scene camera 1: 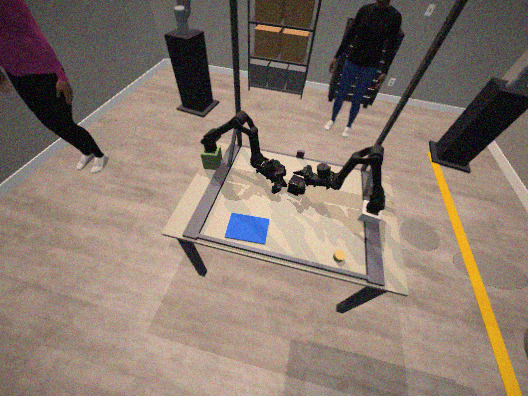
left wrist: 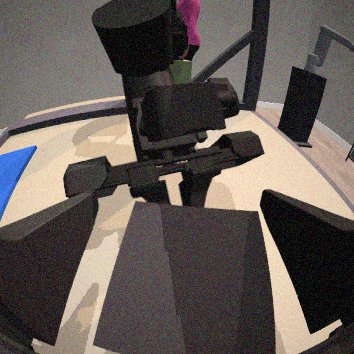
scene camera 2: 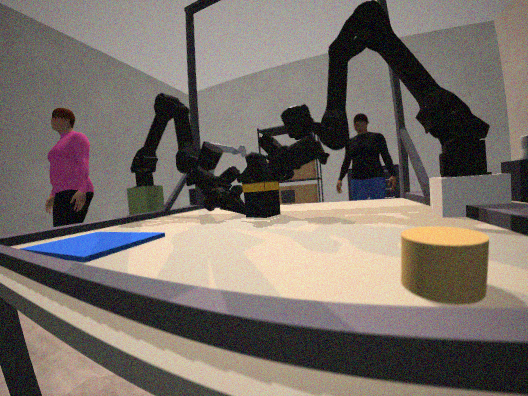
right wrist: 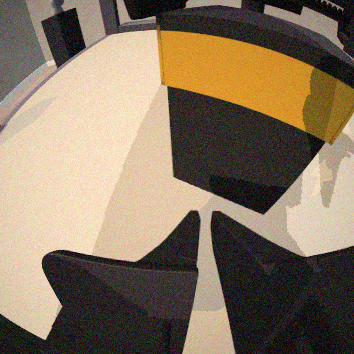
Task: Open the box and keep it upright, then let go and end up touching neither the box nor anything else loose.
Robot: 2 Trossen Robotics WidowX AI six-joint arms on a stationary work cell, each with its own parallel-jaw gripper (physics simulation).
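Places are measured from the left arm's base along level axes (x down, y left, z ahead), in centimetres.
Where they show: left gripper, fingertip midpoint: [scene camera 1: 290, 178] [left wrist: 181, 198] [scene camera 2: 247, 180] [right wrist: 301, 26]; right gripper, fingertip midpoint: [scene camera 1: 286, 185] [scene camera 2: 249, 213] [right wrist: 203, 217]; left arm's base at its link origin: [scene camera 1: 372, 209]; right arm's base at its link origin: [scene camera 1: 210, 149].
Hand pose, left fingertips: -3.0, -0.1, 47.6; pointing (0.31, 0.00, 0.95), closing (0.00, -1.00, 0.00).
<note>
Each offset is from my left fingertips to the top centre of the thing, as dx, dy, dz.
The black box {+0.5, -0.4, -3.8} [scene camera 1: 297, 187] [scene camera 2: 262, 202] [left wrist: 185, 280] [right wrist: 225, 135] with a yellow band stands upright on the table. A dark top covers it, and it looks closed. My left gripper [scene camera 1: 299, 176] [scene camera 2: 258, 172] is open at the top of the box, its fingers apart on either side of the dark top; whether they touch it is unclear. My right gripper [scene camera 1: 278, 189] [right wrist: 203, 217] is low beside the box. Its fingers are almost together with a narrow empty gap, their tips close to the box's lower edge; contact cannot be told.
A flat blue square [scene camera 1: 247, 228] [scene camera 2: 100, 245] [left wrist: 14, 175] and a yellow cylinder {+6.2, +31.6, -36.4} [scene camera 1: 339, 256] [scene camera 2: 444, 267] lie on the table toward scene camera 2. A green block {-2.5, +0.7, +51.6} [scene camera 1: 211, 159] [scene camera 2: 145, 200] and a white block {+3.0, +0.1, -47.6} [scene camera 1: 370, 214] [scene camera 2: 472, 194] are under the arm bases. Dark rails edge the table.
</note>
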